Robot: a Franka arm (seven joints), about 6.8 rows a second.
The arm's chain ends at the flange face. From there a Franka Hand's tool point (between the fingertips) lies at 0.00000 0.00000 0.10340 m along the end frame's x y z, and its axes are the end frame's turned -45 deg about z.
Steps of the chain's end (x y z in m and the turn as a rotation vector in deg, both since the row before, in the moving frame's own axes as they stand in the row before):
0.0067 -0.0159 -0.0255 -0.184 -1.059 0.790
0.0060 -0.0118 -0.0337 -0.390 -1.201 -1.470
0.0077 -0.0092 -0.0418 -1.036 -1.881 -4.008
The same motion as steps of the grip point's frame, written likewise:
0.0144 -0.0076 -0.0255 0.619 -0.879 0.790
0.0105 -0.0051 -0.0337 0.573 -1.125 -1.470
0.0082 -0.0020 -0.0419 0.598 -2.063 -4.008

